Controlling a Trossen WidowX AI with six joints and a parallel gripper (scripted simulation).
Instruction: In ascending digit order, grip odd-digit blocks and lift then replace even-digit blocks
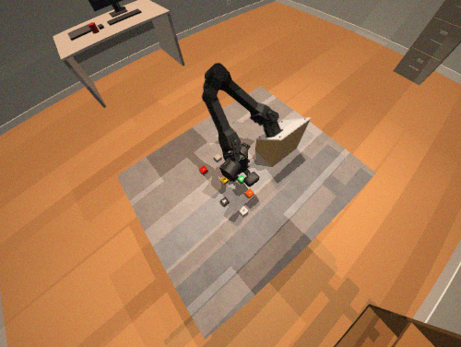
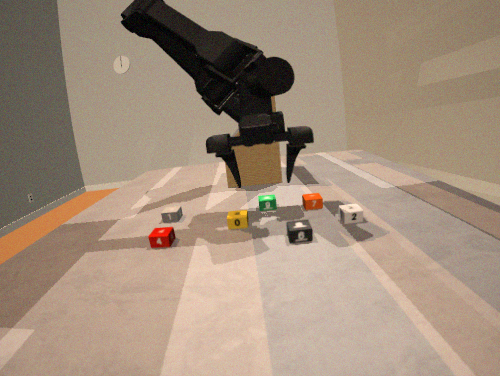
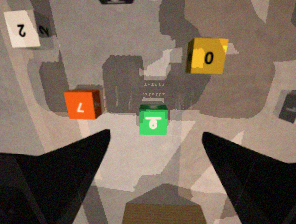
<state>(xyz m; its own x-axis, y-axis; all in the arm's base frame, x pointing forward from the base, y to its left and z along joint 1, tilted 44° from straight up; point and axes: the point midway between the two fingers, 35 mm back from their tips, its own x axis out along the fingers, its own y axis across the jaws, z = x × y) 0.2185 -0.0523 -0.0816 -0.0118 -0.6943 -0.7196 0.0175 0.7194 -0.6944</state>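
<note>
Now: gripper tip 3 cm above the green block. Also, from my gripper tip: black block: 14 cm ahead, 4 cm to the left, 3 cm below; orange block: 2 cm ahead, 9 cm to the left, 3 cm below; yellow block: 7 cm ahead, 5 cm to the right, 3 cm below.
</note>
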